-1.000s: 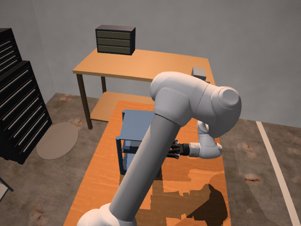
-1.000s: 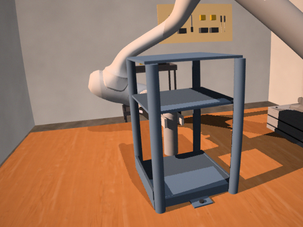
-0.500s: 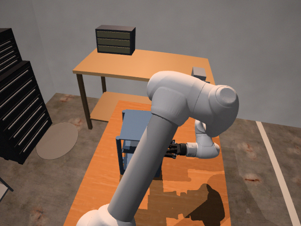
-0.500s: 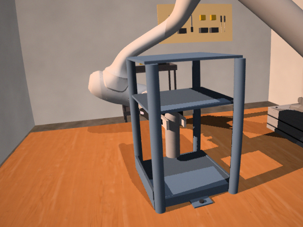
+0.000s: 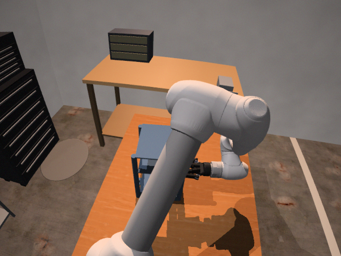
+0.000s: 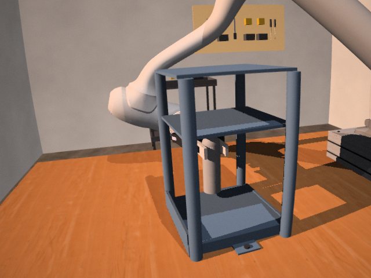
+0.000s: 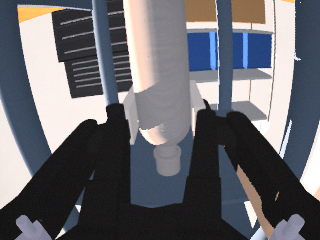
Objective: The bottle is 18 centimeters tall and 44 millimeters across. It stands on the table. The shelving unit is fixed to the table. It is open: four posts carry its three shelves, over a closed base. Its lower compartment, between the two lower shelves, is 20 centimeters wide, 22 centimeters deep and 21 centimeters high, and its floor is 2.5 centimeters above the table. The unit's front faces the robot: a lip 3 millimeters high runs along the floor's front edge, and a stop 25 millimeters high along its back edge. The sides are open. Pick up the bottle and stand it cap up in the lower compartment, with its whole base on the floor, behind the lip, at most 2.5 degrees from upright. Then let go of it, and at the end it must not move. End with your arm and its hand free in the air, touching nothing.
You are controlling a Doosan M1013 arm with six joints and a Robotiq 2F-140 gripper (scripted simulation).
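My gripper is now right at the grey bottle. The rest, counted from my hand: shelving unit (60 mm to the left, 20 mm above, 10 mm behind).
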